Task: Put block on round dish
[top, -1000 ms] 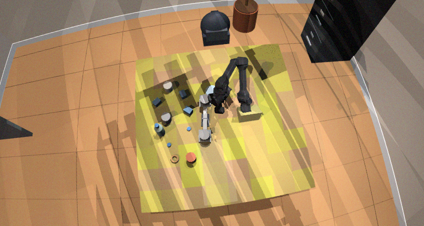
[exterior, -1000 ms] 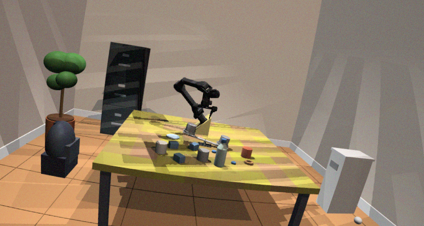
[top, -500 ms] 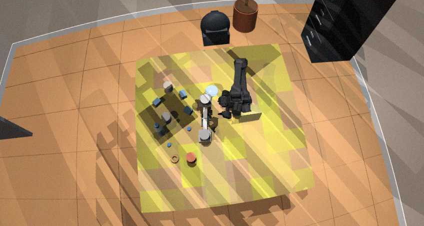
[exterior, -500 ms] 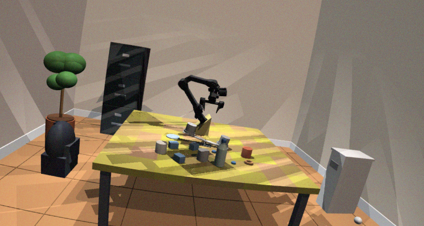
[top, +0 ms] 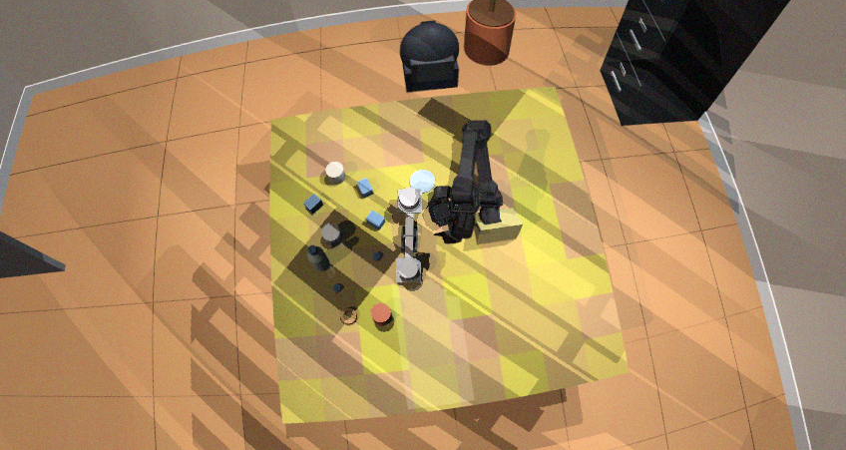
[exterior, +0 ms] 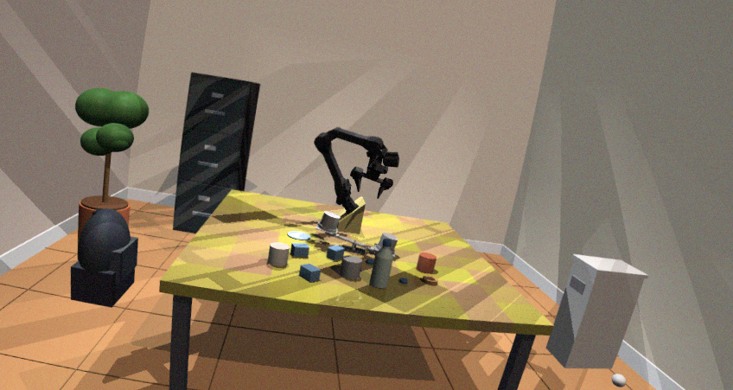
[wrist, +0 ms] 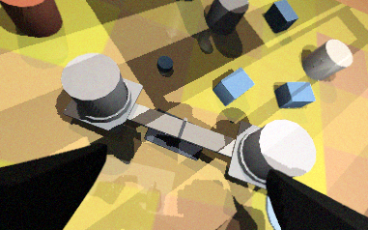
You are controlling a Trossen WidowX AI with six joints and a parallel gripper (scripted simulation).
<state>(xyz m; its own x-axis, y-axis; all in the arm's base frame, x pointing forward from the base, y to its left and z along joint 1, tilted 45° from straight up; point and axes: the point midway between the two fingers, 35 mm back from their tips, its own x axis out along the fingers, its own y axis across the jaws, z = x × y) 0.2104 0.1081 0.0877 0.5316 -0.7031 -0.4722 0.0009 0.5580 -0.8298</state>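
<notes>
The grey block is 190 mm below my gripper tip, 110 mm ahead of it and 90 mm to the left of it. The rest, counted from my gripper tip: brown ring: 350 mm ahead, 220 mm below, 210 mm to the left; pale blue round dish: 270 mm to the right, 230 mm below, 20 mm behind.
</notes>
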